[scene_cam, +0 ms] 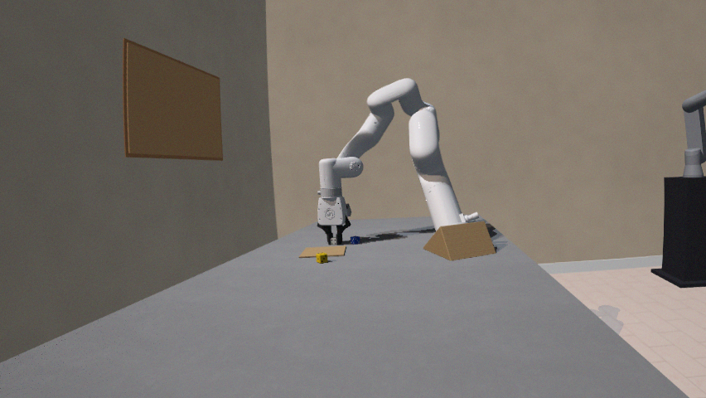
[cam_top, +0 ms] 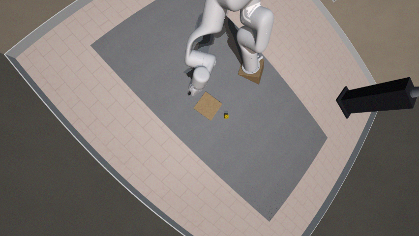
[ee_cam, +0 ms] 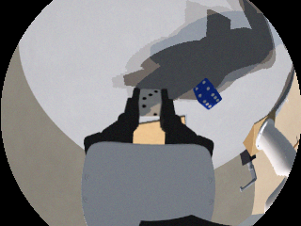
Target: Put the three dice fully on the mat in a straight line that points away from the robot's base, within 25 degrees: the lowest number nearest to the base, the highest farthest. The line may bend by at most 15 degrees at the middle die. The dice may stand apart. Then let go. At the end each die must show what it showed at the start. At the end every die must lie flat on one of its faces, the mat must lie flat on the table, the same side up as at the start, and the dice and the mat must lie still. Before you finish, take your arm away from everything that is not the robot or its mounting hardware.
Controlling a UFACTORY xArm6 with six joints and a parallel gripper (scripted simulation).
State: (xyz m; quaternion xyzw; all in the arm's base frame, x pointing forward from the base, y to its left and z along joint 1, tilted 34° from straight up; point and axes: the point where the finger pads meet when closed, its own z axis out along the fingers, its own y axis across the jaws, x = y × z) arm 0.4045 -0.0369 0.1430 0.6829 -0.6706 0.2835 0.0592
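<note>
Right now my hand is 12 cm to the right of the tan mat and 2 cm above it. From my hand the other things lie so: yellow die: 25 cm to the left, 5 cm behind, 1 cm below; then blue die: 7 cm behind, 2 cm to the right, 1 cm below; then white die: 1 cm below.
</note>
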